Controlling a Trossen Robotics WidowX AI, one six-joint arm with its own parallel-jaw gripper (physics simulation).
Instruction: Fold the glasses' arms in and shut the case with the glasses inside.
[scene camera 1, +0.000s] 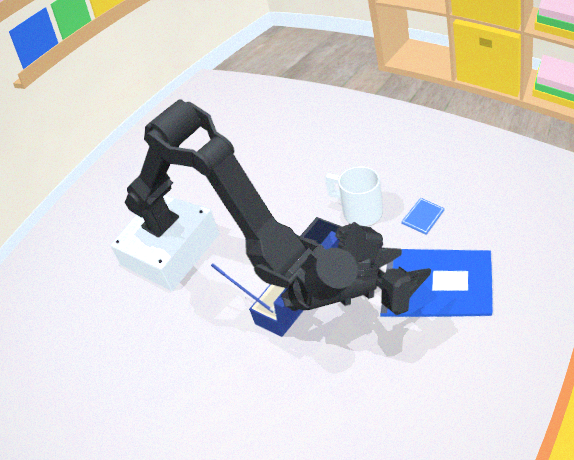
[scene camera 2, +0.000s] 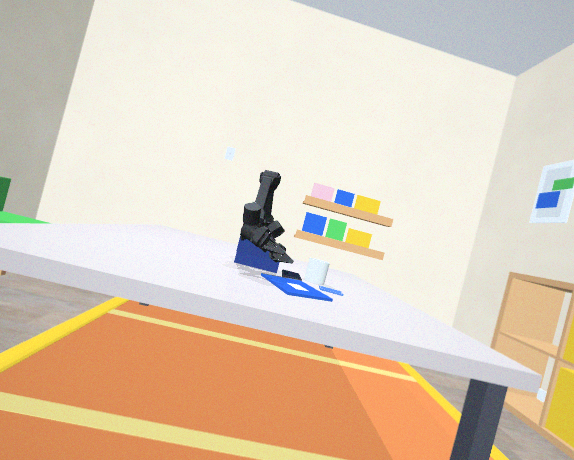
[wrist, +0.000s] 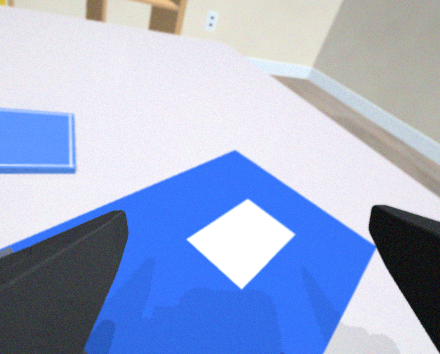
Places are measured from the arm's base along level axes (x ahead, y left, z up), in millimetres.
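Pixels of known places: gripper, fingertip midpoint: (scene camera 1: 415, 261) (scene camera 2: 288, 258) (wrist: 247, 219); arm's base, link origin: (scene camera 1: 160, 222).
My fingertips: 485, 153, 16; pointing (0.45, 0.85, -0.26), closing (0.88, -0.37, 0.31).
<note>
For each thing: its middle in the pictures, then the offset to it from my fingertips, as dx, dy, dz. "spot": a spot on its surface instead.
- dark blue case, surface spot: (scene camera 1: 284, 322) spot: -126, -195, -25
- flat blue book, body centre: (wrist: 225, 254) (scene camera 1: 440, 282) (scene camera 2: 294, 286) +33, +39, -77
- white mug, body centre: (scene camera 1: 354, 192) (scene camera 2: 316, 269) -207, +115, -34
- small blue card, body centre: (wrist: 31, 138) (scene camera 1: 423, 215) (scene camera 2: 330, 290) -80, +169, -78
- small black object, body centre: (scene camera 1: 339, 243) (scene camera 2: 291, 275) -185, +24, -77
- dark navy open piece, surface spot: (scene camera 1: 318, 228) spot: -239, +31, -73
The dark blue case (scene camera 1: 284, 322) (scene camera 2: 255, 259) stands open, with cream lining at its near end in scene camera 1; its raised side faces scene camera 2. One thin blue arm (scene camera 1: 240, 286) of the glasses sticks out over the case's near left edge. The rest of the glasses is hidden behind the robot arm. My gripper (scene camera 1: 415, 262) (wrist: 247, 219) is open and empty, its fingers wide apart. It is to the right of the case, above a flat blue book (scene camera 1: 475, 295) (scene camera 2: 312, 295) (wrist: 230, 172) with a white label.
A white mug (scene camera 1: 361, 197) (scene camera 2: 317, 272) stands behind the gripper, with a small blue card (scene camera 1: 423, 215) (scene camera 2: 331, 290) (wrist: 35, 140) to its right. A small black object (scene camera 2: 291, 275) lies beside the book. A dark navy open piece (scene camera 1: 318, 228) shows partly behind the arm.
</note>
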